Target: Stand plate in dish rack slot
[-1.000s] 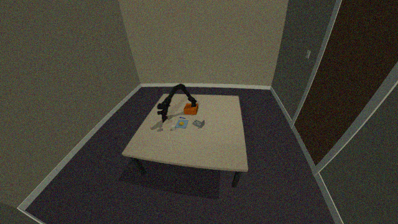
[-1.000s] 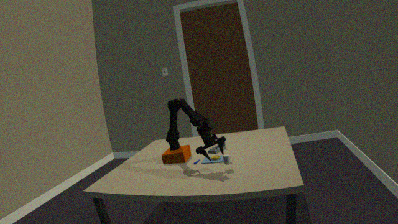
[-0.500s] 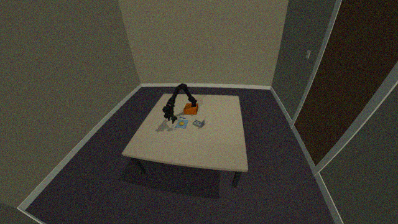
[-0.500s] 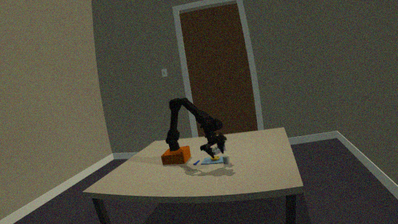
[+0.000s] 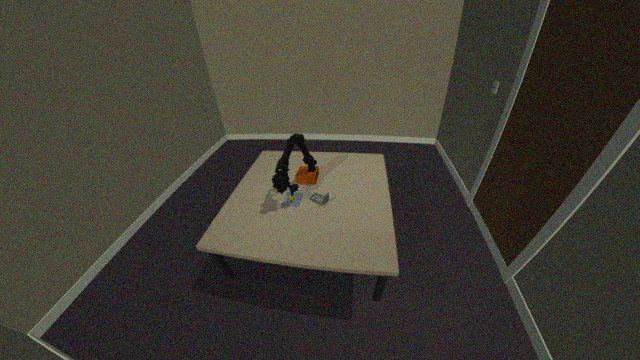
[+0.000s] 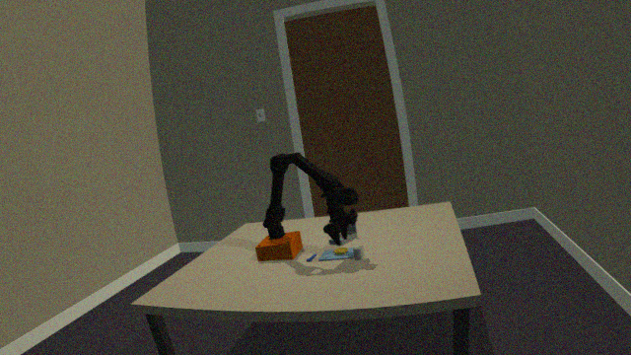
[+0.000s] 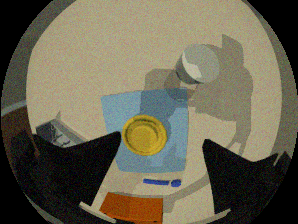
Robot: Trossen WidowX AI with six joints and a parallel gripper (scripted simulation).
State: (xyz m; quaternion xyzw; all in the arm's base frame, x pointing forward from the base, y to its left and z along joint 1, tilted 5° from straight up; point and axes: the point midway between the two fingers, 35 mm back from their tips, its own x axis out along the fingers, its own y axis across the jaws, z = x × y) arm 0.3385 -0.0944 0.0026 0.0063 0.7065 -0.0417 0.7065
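Right now the yellow plate is 20 mm behind my gripper tip, 30 mm to the left of it and 50 mm below it. Also, from my gripper tip: grey dish rack 70 mm behind, 230 mm to the left, 40 mm below; then blue spoon 140 mm behind, 20 mm to the right, 60 mm below; then light blue mat 30 mm behind, 20 mm to the left, 60 mm below.
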